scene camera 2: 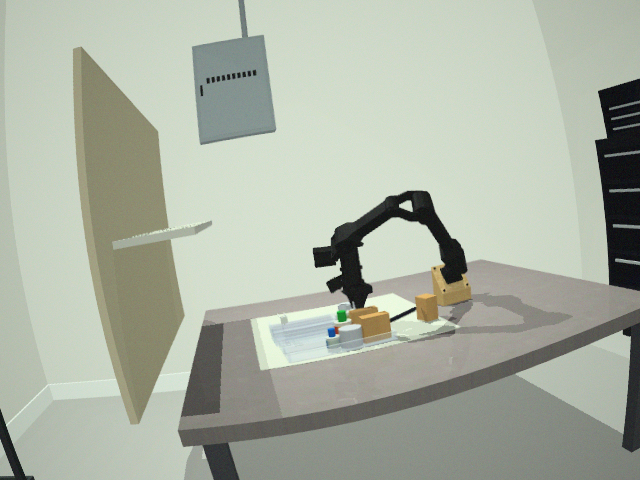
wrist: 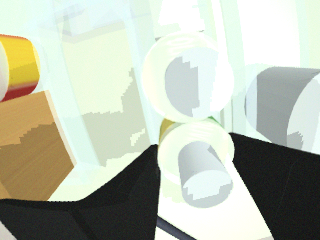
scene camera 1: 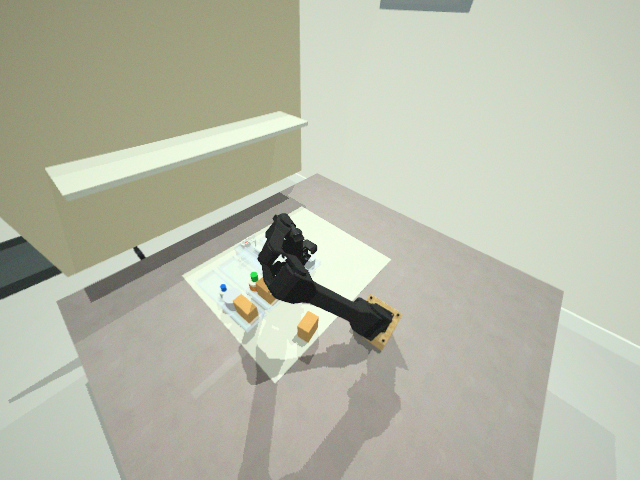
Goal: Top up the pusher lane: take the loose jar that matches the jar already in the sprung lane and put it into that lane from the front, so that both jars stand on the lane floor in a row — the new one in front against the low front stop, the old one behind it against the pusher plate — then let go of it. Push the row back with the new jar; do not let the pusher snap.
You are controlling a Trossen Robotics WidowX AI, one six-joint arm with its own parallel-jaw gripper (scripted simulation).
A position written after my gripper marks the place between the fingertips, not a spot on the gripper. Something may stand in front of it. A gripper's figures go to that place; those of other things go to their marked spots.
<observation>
My gripper [scene camera 2: 357, 313] is 158 cm from the lens. A clear lane tray [scene camera 2: 322, 323]: 149 cm from the lens.
</observation>
